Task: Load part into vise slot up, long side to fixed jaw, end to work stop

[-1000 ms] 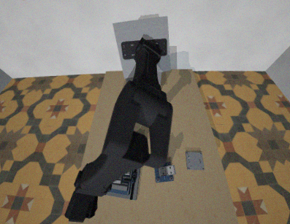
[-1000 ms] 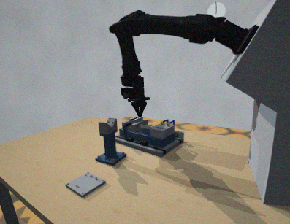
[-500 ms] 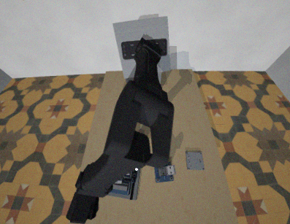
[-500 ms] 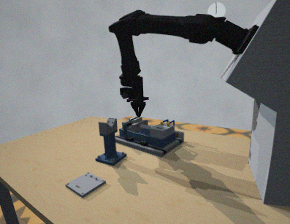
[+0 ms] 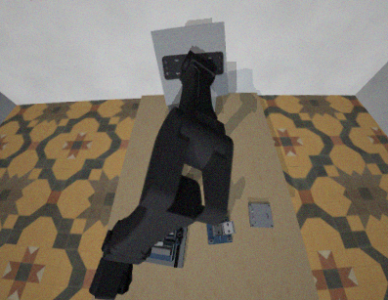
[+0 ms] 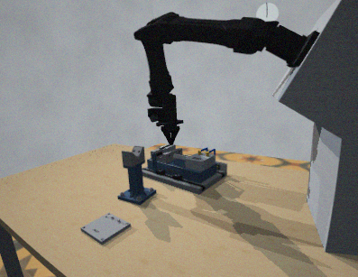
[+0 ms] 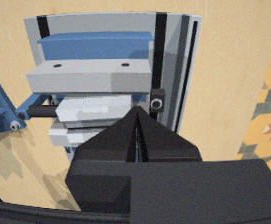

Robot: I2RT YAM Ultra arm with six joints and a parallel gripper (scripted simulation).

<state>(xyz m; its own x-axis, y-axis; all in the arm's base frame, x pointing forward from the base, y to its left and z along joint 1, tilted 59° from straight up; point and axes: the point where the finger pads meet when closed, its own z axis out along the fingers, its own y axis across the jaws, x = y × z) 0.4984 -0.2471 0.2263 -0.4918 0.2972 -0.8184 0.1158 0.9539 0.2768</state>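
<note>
Right now my hand is 4 cm above the fixed jaw, 3 cm to the right of it and 3 cm short of it. The rest, counted from my hand: part: 3 cm to the left, 1 cm below; then moving jaw: 5 cm to the left, 4 cm below, 3 cm behind; then work stop: 9 cm to the left, 2 cm below, 1 cm ahead.
</note>
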